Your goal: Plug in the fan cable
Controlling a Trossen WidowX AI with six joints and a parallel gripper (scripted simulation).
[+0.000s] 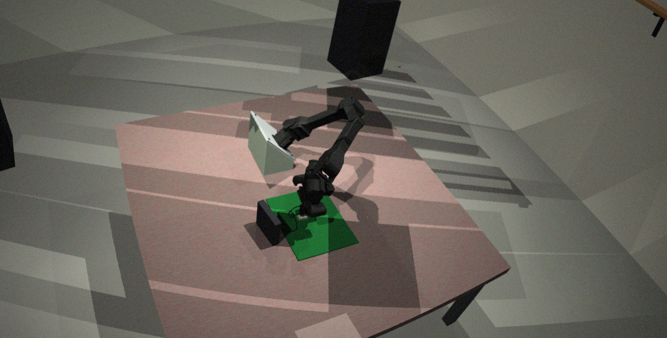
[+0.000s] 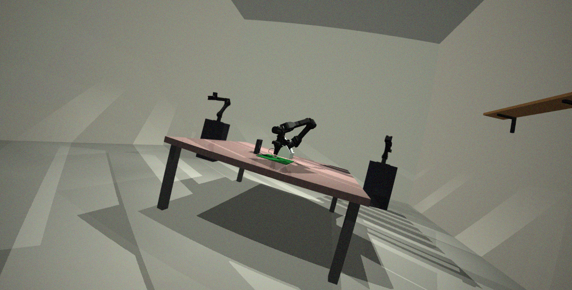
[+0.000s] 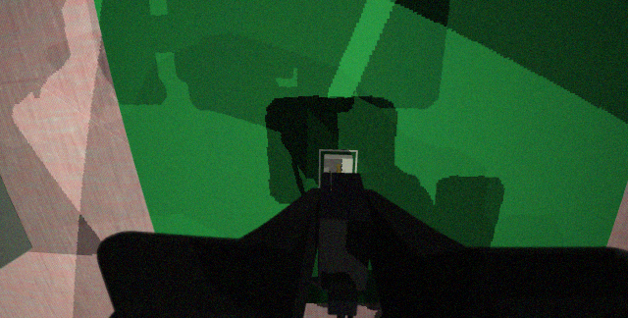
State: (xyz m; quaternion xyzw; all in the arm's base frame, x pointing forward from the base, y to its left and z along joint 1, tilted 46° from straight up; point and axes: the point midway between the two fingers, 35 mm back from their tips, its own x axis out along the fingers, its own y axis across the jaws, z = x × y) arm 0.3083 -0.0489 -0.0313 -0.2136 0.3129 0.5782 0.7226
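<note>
The dark fan plug is 10 mm to the right of my gripper tip and 10 mm above it. The rest, counted from my gripper tip: black fan (150 mm to the right, 20 mm above); then green board (60 mm below, 30 mm ahead, 10 mm to the left); then white four-pin header (40 mm below, 10 mm to the right).
</note>
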